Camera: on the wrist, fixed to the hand. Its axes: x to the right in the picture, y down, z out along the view.
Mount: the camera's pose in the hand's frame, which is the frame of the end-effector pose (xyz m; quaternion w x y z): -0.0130 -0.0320 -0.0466 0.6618 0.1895 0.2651 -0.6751
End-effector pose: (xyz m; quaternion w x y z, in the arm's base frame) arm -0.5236 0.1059 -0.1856 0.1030 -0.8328 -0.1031 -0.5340
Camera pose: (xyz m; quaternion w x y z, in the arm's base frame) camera -0.5784 0.1226 -0.1764 0.1072 0.3205 0.7044 0.6242
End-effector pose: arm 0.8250 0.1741 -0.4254 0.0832 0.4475 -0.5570 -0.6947
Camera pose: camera 0.8782 0.1612 -0.4447 0.3511 -0.8721 0.1761 0.2917
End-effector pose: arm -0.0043 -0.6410 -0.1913 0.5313 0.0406 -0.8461 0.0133
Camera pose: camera 0.0458 -0.6691 -0.1834 0.5772 0.6953 -0.3892 -0.1788
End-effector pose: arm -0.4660 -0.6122 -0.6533 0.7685 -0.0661 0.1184 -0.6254
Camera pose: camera -0.5111 -0.6040 -0.6889 0.0675 0.1877 0.1189 -0.9726
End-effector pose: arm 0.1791 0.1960 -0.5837 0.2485 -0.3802 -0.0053 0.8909
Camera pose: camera 0.2325 0.2099 -0.6017 0.8394 -0.4371 -0.0255 0.3221
